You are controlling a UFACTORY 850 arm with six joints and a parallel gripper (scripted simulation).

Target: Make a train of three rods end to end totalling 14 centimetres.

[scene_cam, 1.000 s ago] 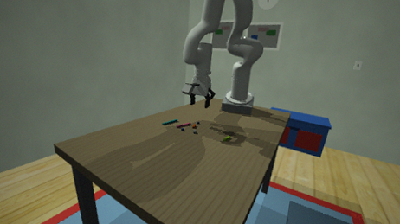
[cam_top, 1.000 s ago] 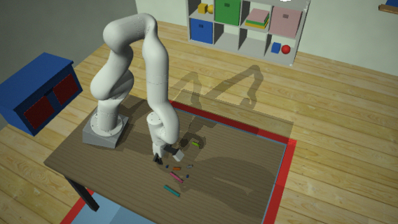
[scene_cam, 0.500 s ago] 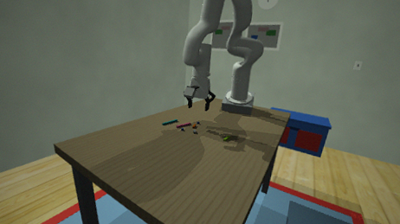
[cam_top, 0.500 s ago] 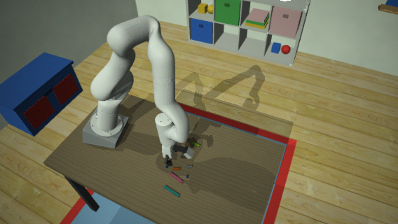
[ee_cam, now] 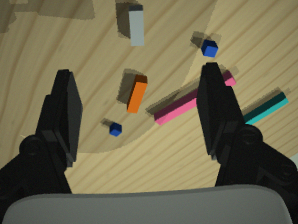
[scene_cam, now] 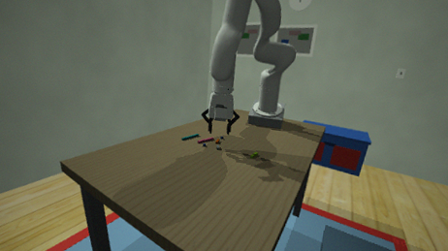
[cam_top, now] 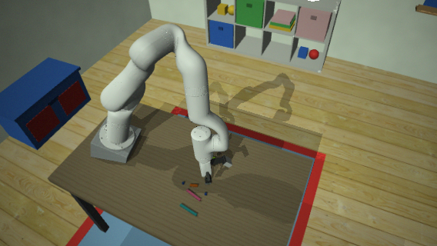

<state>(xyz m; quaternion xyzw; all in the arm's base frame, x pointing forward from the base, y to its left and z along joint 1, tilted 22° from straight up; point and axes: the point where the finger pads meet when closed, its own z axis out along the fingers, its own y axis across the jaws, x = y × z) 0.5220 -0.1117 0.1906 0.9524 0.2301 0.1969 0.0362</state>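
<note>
The grey rod is 80 mm below my hand. From my hand the other things lie so: pink rod: 80 mm to the right, 80 mm below, 50 mm behind; orange rod: 80 mm below, 70 mm behind, 30 mm to the right; lime rod: 160 mm to the left, 80 mm below, 10 mm behind.
</note>
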